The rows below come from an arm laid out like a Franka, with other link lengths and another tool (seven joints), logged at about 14 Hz.
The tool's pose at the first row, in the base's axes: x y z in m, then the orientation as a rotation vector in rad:
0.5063, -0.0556, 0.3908, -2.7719, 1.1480, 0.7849
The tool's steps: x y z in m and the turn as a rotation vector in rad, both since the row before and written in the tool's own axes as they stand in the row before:
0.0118, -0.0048, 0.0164, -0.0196, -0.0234, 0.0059
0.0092, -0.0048, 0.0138, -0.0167, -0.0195, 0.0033
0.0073, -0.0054, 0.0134, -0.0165, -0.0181, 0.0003
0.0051, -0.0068, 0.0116, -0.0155, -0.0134, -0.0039
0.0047, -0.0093, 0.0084, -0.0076, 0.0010, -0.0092
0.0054, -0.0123, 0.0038, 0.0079, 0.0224, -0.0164
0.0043, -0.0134, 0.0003, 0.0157, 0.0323, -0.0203
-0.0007, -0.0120, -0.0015, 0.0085, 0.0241, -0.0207
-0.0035, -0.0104, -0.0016, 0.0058, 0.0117, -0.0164
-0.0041, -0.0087, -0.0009, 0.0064, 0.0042, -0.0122
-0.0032, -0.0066, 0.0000, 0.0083, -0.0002, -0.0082
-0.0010, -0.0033, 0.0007, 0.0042, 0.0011, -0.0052
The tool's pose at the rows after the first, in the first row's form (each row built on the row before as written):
0.5094, -0.0561, 0.3703, -2.7686, 1.1513, 0.8314
0.5116, -0.0555, 0.3532, -2.7662, 1.1515, 0.8703
0.5128, -0.0533, 0.3372, -2.7652, 1.1473, 0.9071
0.5142, -0.0490, 0.3235, -2.7681, 1.1374, 0.9367
0.5184, -0.0433, 0.3121, -2.7776, 1.1226, 0.9409
0.5272, -0.0367, 0.3035, -2.7936, 1.1021, 0.9041
0.5380, -0.0292, 0.2984, -2.8112, 1.0778, 0.8478
0.5458, -0.0199, 0.2979, -2.8277, 1.0508, 0.8077
0.5507, -0.0100, 0.2993, -2.8358, 1.0283, 0.7864
0.5537, -0.0009, 0.3007, -2.8368, 1.0112, 0.7751
0.5555, 0.0062, 0.3013, -2.8320, 0.9997, 0.7686
0.5565, 0.0095, 0.3008, -2.8307, 0.9925, 0.7636

